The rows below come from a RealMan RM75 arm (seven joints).
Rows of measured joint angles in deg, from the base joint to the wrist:
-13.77, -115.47, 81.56, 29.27, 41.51, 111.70, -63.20
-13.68, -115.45, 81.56, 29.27, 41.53, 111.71, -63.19
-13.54, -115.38, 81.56, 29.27, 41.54, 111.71, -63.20
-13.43, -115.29, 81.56, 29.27, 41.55, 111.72, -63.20
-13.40, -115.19, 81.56, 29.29, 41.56, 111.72, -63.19
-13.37, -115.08, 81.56, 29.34, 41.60, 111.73, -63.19
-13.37, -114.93, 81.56, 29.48, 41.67, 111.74, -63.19
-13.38, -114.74, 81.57, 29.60, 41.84, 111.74, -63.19
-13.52, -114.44, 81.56, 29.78, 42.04, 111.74, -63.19
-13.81, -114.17, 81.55, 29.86, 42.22, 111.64, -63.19
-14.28, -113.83, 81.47, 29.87, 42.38, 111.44, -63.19
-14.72, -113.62, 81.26, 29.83, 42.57, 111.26, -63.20
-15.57, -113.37, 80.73, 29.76, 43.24, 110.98, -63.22
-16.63, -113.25, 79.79, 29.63, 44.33, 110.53, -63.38
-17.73, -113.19, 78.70, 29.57, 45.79, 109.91, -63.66
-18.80, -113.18, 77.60, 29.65, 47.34, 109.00, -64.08
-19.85, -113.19, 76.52, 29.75, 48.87, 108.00, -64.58
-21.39, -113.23, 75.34, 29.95, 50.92, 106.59, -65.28
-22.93, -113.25, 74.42, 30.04, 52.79, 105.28, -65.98
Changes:
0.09, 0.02, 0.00, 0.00, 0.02, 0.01, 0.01
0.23, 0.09, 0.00, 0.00, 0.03, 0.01, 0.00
0.34, 0.18, 0.00, 0.00, 0.04, 0.02, 0.00
0.37, 0.28, 0.00, 0.02, 0.05, 0.02, 0.01
0.40, 0.39, 0.00, 0.07, 0.09, 0.03, 0.01
0.40, 0.54, 0.00, 0.21, 0.16, 0.04, 0.01
0.39, 0.73, 0.01, 0.33, 0.33, 0.04, 0.01
0.25, 1.03, 0.00, 0.51, 0.53, 0.04, 0.01
-0.04, 1.30, -0.01, 0.59, 0.71, -0.06, 0.01
-0.51, 1.64, -0.09, 0.60, 0.87, -0.26, 0.01
-0.95, 1.85, -0.30, 0.56, 1.06, -0.44, 0.00
-1.80, 2.10, -0.83, 0.49, 1.73, -0.72, -0.02
-2.86, 2.22, -1.77, 0.36, 2.82, -1.17, -0.18
-3.96, 2.28, -2.86, 0.30, 4.28, -1.79, -0.46
-5.03, 2.29, -3.96, 0.38, 5.83, -2.70, -0.88
-6.08, 2.28, -5.04, 0.48, 7.36, -3.70, -1.38
-7.62, 2.24, -6.22, 0.68, 9.41, -5.11, -2.08
-9.16, 2.22, -7.14, 0.77, 11.28, -6.42, -2.78

